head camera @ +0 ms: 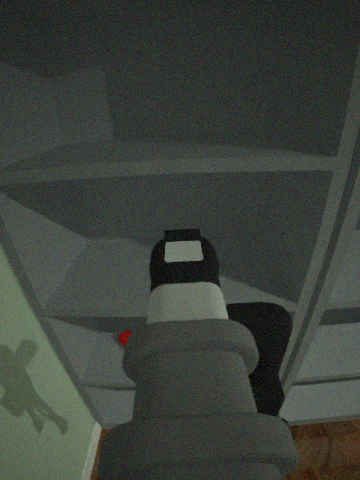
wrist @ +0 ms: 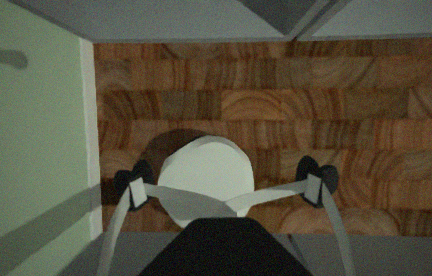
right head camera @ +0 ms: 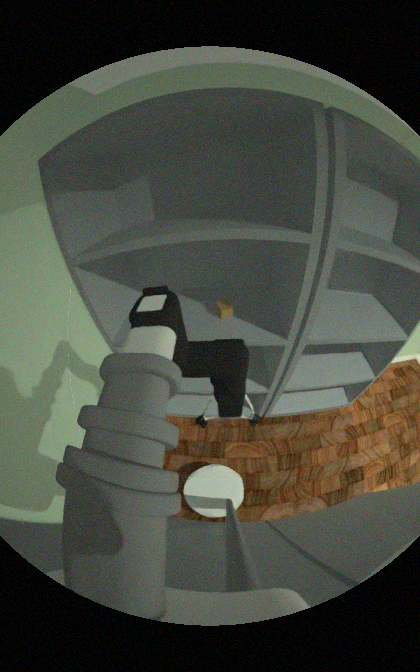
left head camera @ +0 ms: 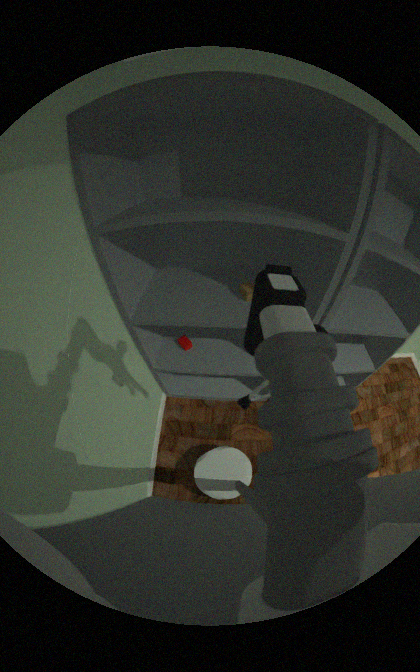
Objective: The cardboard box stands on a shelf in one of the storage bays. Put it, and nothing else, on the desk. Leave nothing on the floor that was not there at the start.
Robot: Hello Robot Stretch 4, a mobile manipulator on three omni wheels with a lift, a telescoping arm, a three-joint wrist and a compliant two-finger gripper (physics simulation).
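Seen in the pictures: gripper, fingertip midpoint: [wrist: 224, 174]; robot's base, origin of the base link: [wrist: 208, 177].
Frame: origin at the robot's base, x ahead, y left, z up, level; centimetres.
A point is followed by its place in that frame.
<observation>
The small tan cardboard box [left head camera: 246, 291] [right head camera: 224, 309] stands on the middle shelf of the left bay; the arm hides part of it in the left head camera view, and it does not show in the head camera or wrist views. My gripper [right head camera: 228, 420] [wrist: 224, 174] {x 26.0, y -8.8, z 100.2 cm} points down in front of the shelves, lower than the box's shelf and apart from the box. Its two fingers are spread wide, open and empty, above the floor. In the left head camera view the arm hides part of it. The desk cannot be made out in these views.
The grey shelf unit [head camera: 175, 165] {x 63.1, y 0.2, z 140.7 cm} [left head camera: 225, 216] [right head camera: 200, 237] has another bay to the right. A red block [head camera: 125, 337] {x 85.4, y 29.2, z 55.1 cm} [left head camera: 185, 342] lies on a lower shelf. A green wall [wrist: 40, 130] {x 27.7, y 53.9, z 34.7 cm} is close on the left. A round white thing [left head camera: 223, 465] [right head camera: 214, 480] [wrist: 210, 167] {x 9.0, y -2.2, z 18.7 cm} is below the gripper.
</observation>
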